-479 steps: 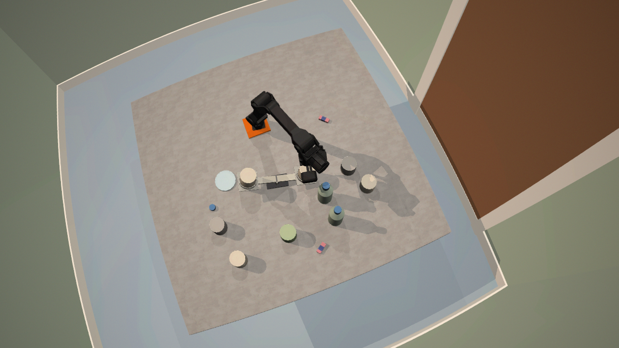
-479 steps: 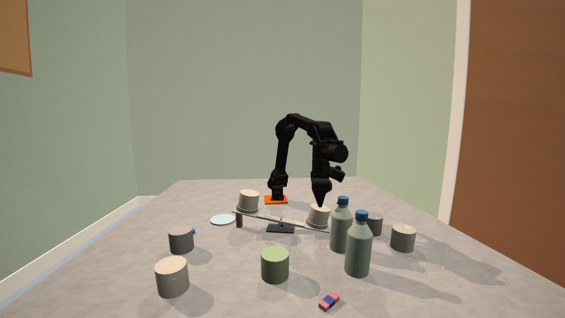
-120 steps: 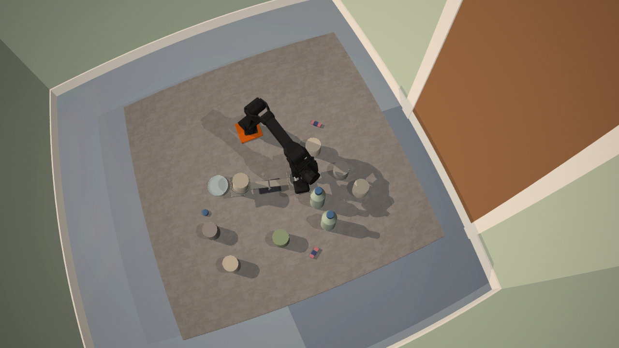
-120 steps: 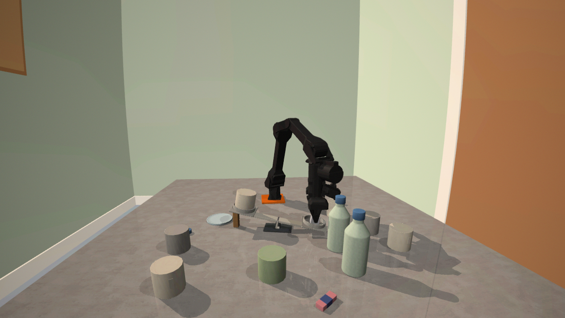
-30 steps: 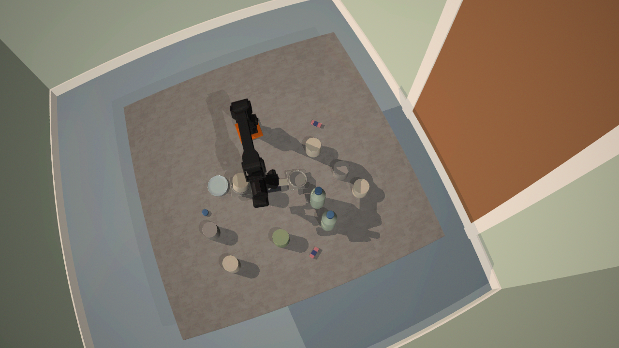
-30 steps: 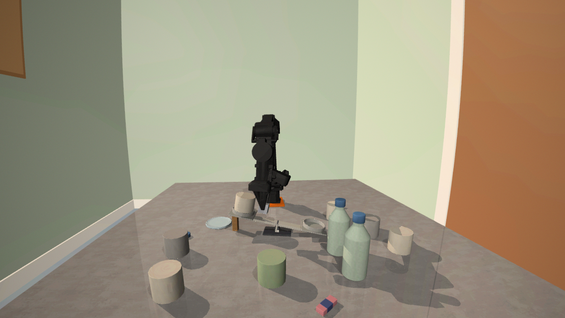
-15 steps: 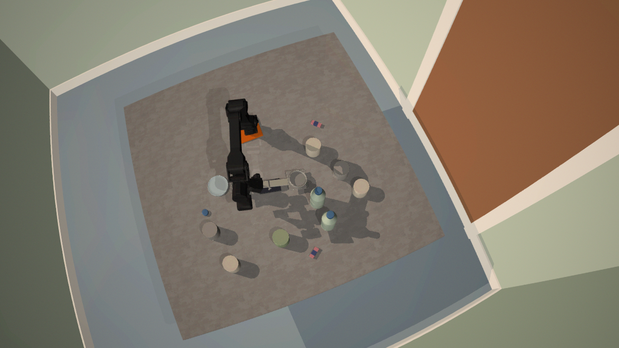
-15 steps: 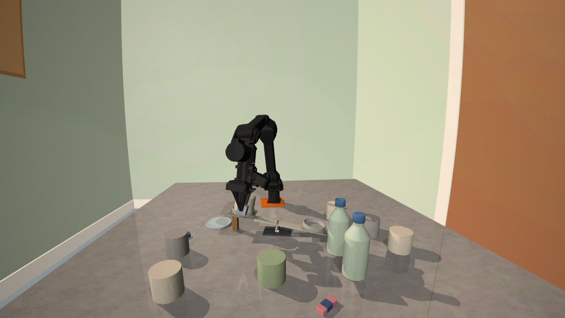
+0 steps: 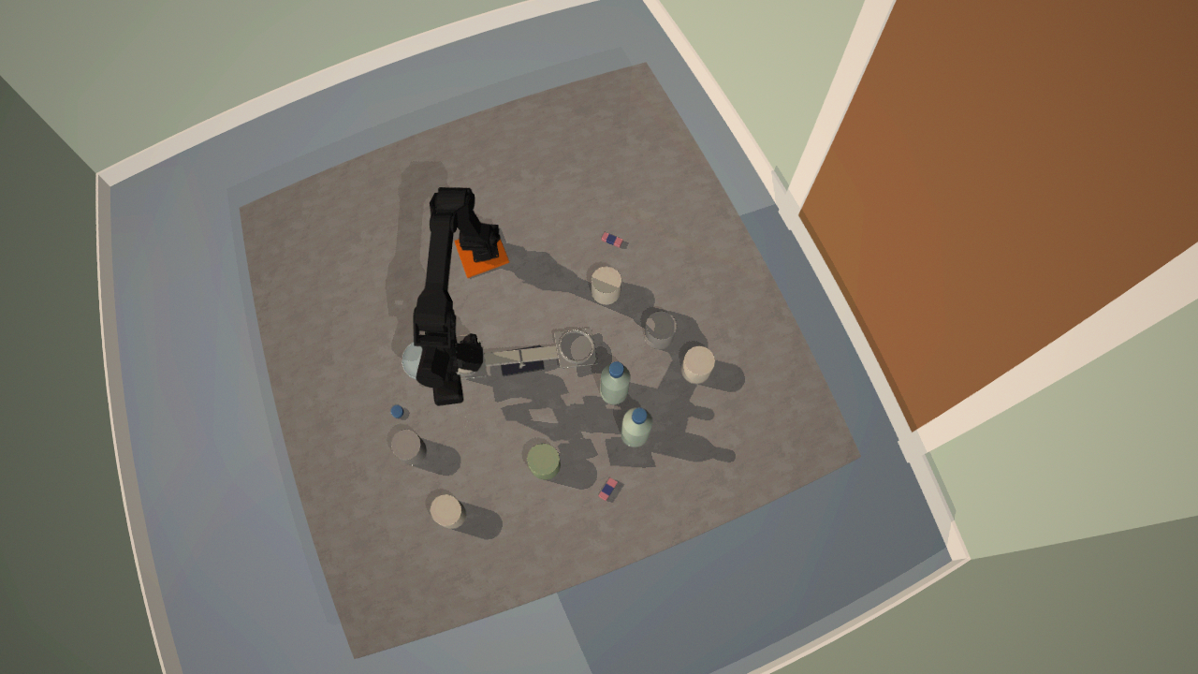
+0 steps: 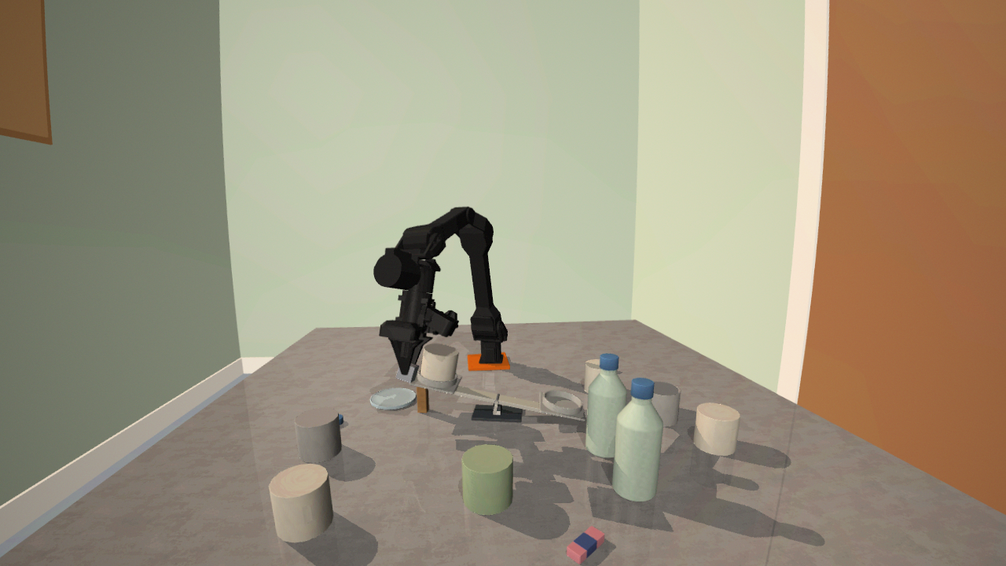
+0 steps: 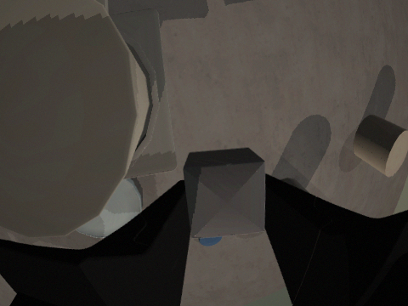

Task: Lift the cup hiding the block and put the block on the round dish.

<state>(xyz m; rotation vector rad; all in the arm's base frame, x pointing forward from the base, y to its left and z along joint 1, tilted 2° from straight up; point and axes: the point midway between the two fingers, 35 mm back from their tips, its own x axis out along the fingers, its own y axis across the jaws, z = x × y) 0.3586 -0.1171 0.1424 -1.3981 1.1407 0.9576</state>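
Now: gripper tip 11 cm past the pale round dish, 10 cm above it and 7 cm to the left of it. Also, from my gripper tip: green cylinder 18 cm ahead, 17 cm to the left, 7 cm below; then blue cap 15 cm to the right, 10 cm below, 1 cm ahead; then grey block right at my gripper tip.
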